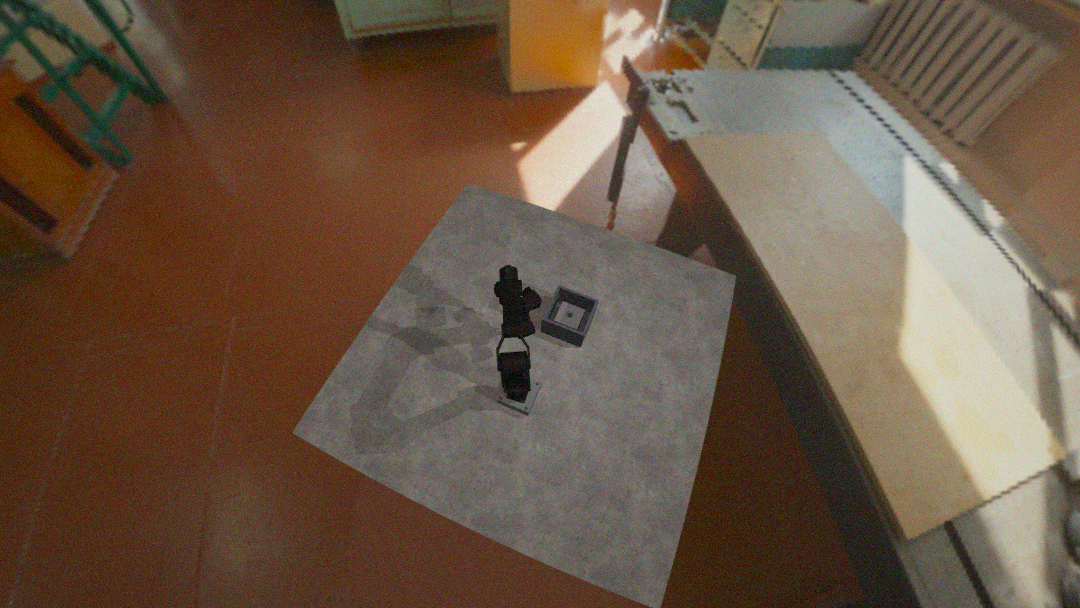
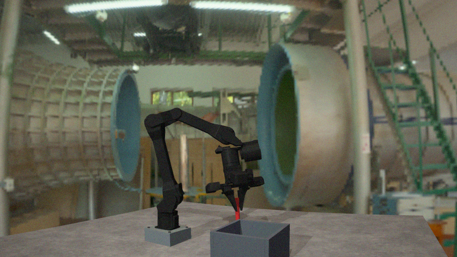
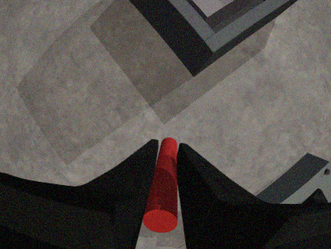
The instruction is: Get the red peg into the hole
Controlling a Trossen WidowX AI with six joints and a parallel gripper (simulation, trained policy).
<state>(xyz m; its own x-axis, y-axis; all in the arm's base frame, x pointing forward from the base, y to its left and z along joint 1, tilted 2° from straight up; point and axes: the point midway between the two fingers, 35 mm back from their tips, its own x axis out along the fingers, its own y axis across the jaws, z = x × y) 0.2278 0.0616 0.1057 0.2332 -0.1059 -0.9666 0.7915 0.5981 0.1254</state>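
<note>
My gripper tip is 9 cm short of the pale plate, 15 cm to the left of it and 6 cm above it. The rest, counted from my gripper tip: red peg (1 cm behind, 1 cm to the left); then dark grey box (9 cm ahead, 15 cm to the right, 8 cm below).
</note>
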